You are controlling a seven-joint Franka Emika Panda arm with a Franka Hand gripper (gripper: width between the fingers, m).
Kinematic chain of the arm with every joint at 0, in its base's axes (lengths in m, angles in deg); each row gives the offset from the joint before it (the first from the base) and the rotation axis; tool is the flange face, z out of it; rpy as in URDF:
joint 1: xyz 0 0 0.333 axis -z
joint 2: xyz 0 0 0 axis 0.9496 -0.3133 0
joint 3: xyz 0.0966 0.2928 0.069 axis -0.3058 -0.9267 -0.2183
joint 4: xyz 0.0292 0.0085 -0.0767 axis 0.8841 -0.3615 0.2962
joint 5: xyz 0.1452 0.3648 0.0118 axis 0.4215 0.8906 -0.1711
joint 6: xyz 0 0 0 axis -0.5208 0.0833 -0.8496
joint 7: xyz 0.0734 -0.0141 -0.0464 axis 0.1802 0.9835 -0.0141
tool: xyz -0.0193 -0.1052 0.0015 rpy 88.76 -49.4 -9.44
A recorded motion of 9 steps. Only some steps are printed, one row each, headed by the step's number.
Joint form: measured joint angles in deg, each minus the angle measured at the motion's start. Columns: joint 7, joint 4, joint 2, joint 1, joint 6, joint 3, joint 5.
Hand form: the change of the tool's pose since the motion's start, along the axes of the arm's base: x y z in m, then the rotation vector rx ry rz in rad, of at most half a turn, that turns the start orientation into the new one. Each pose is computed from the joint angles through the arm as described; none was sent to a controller.
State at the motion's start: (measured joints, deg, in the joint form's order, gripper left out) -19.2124 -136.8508 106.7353 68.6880 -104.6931 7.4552 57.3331
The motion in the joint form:
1: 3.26 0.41 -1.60 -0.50 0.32 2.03 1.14
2: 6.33 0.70 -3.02 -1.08 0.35 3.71 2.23
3: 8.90 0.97 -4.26 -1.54 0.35 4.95 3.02
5: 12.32 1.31 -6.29 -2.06 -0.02 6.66 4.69
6: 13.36 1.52 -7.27 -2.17 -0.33 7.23 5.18
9: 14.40 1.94 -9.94 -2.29 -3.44 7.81 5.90
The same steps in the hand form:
1: -0.0006 -0.0072 -0.0079 0.0318 -0.0020 0.0151
2: -0.0008 -0.0124 -0.0150 0.0572 -0.0090 0.0317
3: -0.0009 -0.0165 -0.0209 0.0743 -0.0152 0.0481
5: -0.0010 -0.0230 -0.0305 0.0990 -0.0241 0.0556
6: -0.0007 -0.0263 -0.0347 0.1027 -0.0248 0.0542
9: 0.0035 -0.0355 -0.0447 0.0727 -0.0326 0.0305

